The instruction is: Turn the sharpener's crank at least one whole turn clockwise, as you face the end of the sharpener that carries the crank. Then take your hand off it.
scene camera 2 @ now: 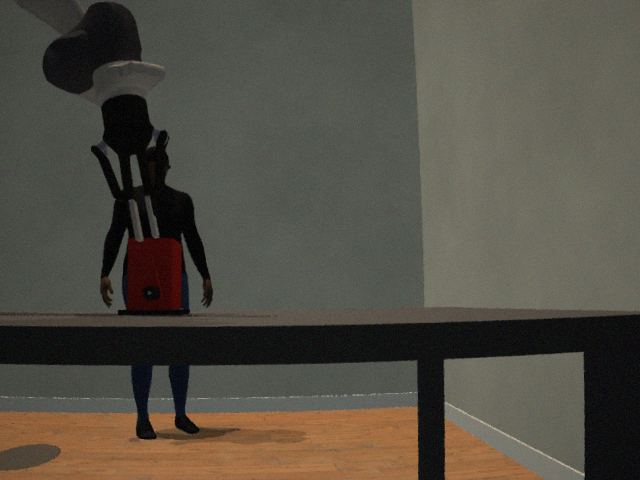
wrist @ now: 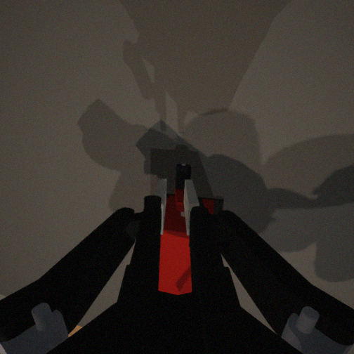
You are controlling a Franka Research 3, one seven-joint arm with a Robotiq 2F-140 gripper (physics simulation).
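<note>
The red sharpener (scene camera 2: 168,258) (wrist: 175,262) stands upright on a thin black base on the table. In the scene view, the crank's round black knob (scene camera 2: 150,292) sits low on the near face, below a slim red arm. In the wrist view, the black knob (wrist: 183,175) shows just beyond the fingertips, with part of the red arm. My gripper (scene camera 2: 146,239) (wrist: 175,190) is shut to a narrow gap, with nothing held. Its pale fingertips are near the level of the sharpener's top edge, above the knob and apart from it. The fingers partly hide the sharpener in the wrist view.
The table (scene camera 2: 336,317) (wrist: 60,165) carries the sharpener, and shadows of the arm and gripper fall on it. A person (scene camera 2: 175,206) stands behind the table in the scene view. Walls stand behind and at the right.
</note>
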